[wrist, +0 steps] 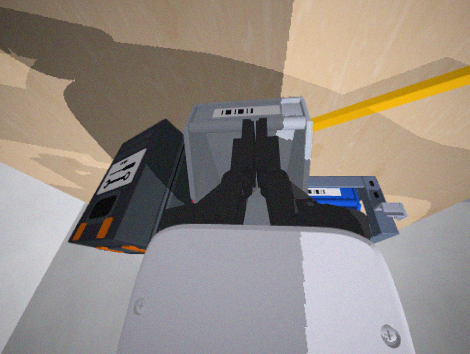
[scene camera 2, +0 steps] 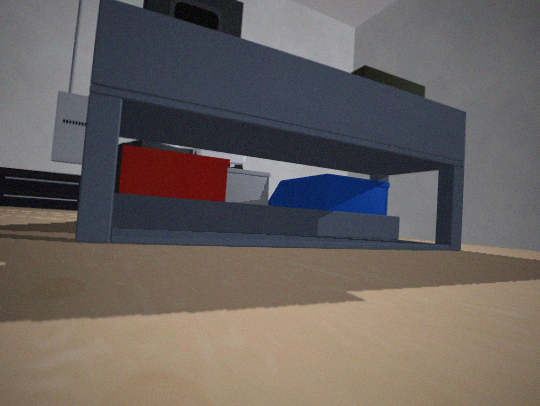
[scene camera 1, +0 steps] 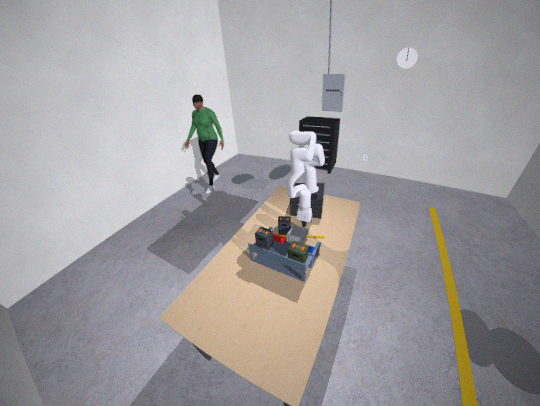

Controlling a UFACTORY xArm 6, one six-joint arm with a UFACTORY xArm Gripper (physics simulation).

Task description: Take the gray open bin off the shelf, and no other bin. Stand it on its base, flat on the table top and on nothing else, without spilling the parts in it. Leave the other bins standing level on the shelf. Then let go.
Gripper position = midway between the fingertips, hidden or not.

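The gripper (wrist: 256,133) is visible. A gray open bin (scene camera 2: 243,186), (wrist: 210,129) is in sight, as is a blue bin (scene camera 2: 330,192), (wrist: 345,197).
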